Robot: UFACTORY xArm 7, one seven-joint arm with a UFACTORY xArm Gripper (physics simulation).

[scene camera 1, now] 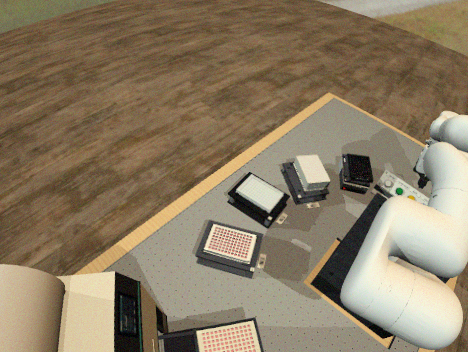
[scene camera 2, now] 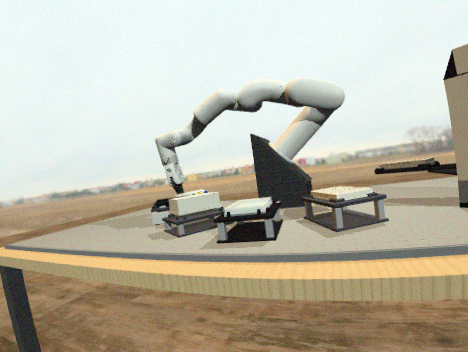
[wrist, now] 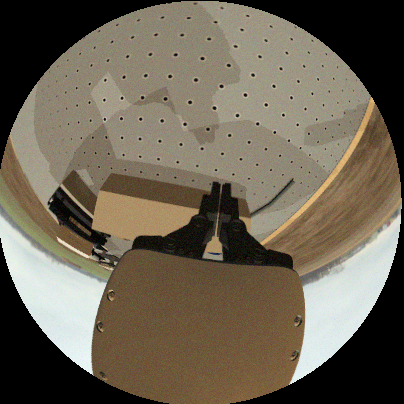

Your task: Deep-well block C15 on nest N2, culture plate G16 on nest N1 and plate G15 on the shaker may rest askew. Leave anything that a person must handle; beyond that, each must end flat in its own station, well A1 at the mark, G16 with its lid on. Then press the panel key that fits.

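Note:
A white deep-well block [scene camera 1: 312, 171] [scene camera 2: 194, 204] sits on a dark nest [scene camera 1: 292, 187] [scene camera 2: 192, 226]. A pale plate [scene camera 1: 260, 193] [scene camera 2: 247, 205] lies in a black station [scene camera 1: 233, 199] [scene camera 2: 248, 233]; a plate with red wells [scene camera 1: 231, 242] [scene camera 2: 342, 192] lies on another dark nest [scene camera 1: 210, 262] [scene camera 2: 344, 203]. Plate labels, A1 marks and lid seating are too small to read. My gripper [scene camera 1: 423, 184] [scene camera 2: 179, 190] [wrist: 219, 194] is shut and empty, low at the key panel [scene camera 1: 389, 183] [wrist: 145, 214]. Green [scene camera 1: 399, 191] and yellow [scene camera 1: 411, 198] keys show; blue shows between the finger linkages in the wrist view.
A black unit [scene camera 1: 357, 168] [scene camera 2: 160, 214] with a dark gridded top stands between the block's nest and the panel. A large beige instrument [scene camera 1: 90, 310] [scene camera 2: 457, 130] stands at one side, with a red-welled plate [scene camera 1: 230, 340] [scene camera 2: 407, 163] on its tray. The arm's base is near the panel.

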